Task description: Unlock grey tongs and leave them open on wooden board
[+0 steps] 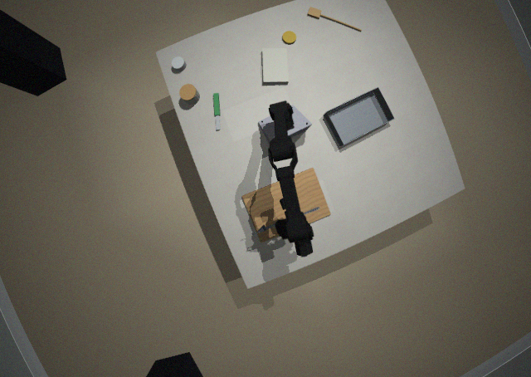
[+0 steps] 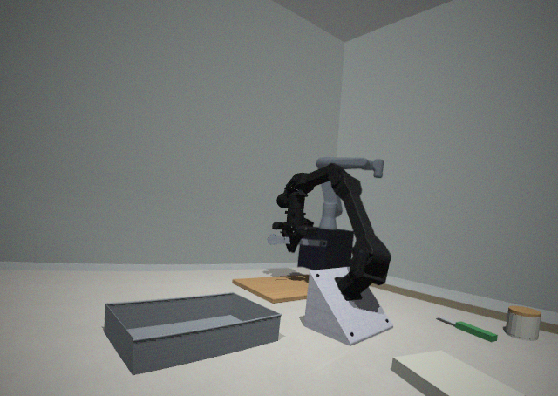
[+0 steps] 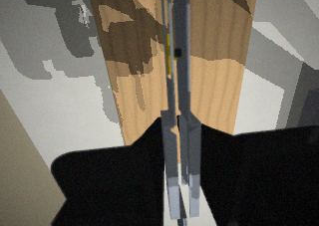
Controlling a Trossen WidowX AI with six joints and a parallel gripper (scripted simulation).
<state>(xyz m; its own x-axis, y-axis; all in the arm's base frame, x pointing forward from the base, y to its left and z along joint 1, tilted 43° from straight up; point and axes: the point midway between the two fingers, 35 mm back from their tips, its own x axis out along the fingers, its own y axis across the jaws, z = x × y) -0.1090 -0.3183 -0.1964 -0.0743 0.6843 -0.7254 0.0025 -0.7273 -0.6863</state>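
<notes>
My gripper tip is now 3 cm to the right of the wooden board and 12 cm above it. The rest, counted from my gripper tip: white slab (20 cm ahead, 68 cm to the left, 11 cm below); yellow disc (33 cm ahead, 81 cm to the left, 11 cm below); roasting tin (48 cm ahead, 30 cm to the left, 9 cm below).
</notes>
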